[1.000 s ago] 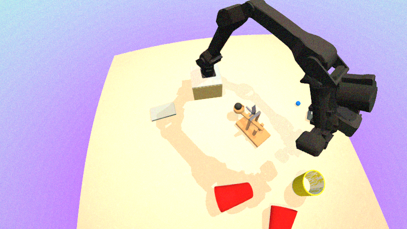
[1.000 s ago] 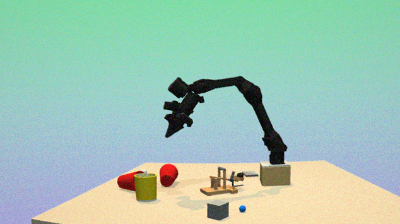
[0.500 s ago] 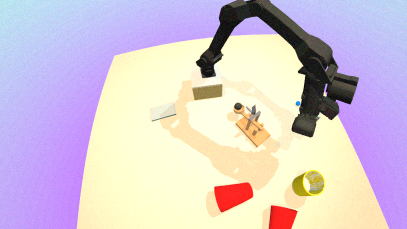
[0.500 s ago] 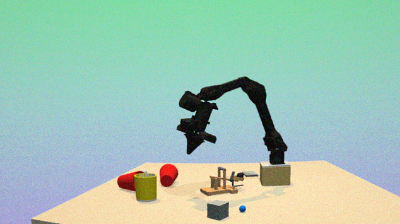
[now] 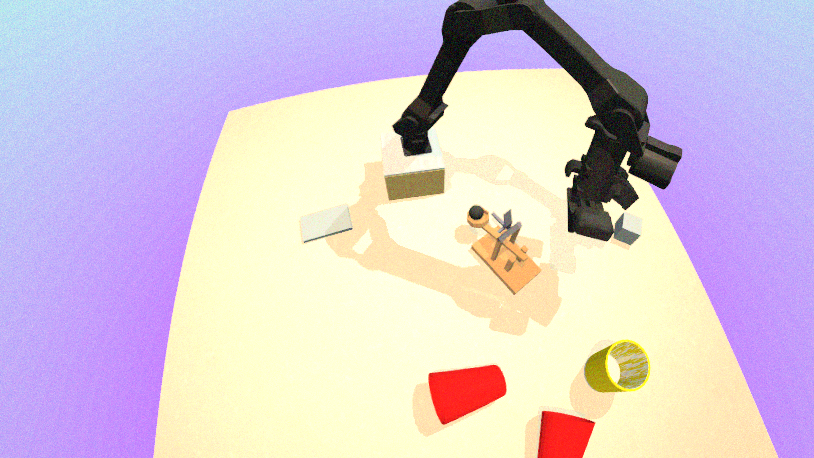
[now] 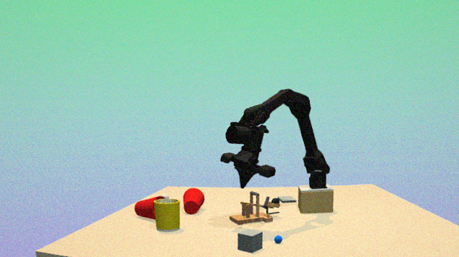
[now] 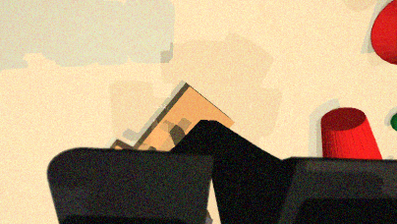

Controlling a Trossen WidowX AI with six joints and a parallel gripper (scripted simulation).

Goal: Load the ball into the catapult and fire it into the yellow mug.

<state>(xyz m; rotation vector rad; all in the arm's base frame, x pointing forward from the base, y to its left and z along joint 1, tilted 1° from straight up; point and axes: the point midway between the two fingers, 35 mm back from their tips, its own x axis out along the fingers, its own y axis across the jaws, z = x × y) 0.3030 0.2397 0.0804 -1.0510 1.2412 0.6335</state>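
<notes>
Now: the black ball 12 cm behind my gripper tip, 14 cm to the right of it and 8 cm below it. Round my gripper tip: blue ball (11 cm behind, 18 cm to the left, 13 cm below); grey cube (3 cm behind, 23 cm to the left, 12 cm below); wooden catapult (7 cm behind, 10 cm to the right, 9 cm below).
</notes>
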